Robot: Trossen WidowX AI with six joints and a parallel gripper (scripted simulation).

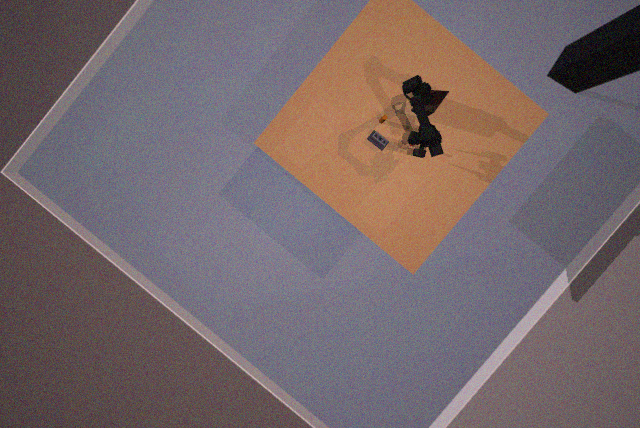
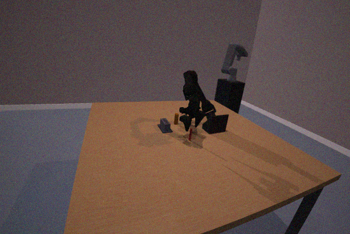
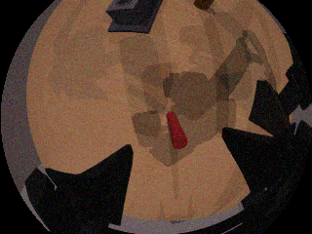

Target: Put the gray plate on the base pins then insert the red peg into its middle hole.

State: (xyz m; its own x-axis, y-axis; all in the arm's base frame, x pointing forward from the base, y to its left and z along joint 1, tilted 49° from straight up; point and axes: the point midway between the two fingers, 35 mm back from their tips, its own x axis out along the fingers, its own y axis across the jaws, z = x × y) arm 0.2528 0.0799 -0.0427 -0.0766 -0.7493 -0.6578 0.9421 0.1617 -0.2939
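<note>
Now: the red peg 4 cm below my gripper tip. Also, from my gripper tip: gray plate (19 cm to the right, 8 cm ahead, 3 cm below); base (19 cm to the right, 8 cm ahead, 7 cm below).
</note>
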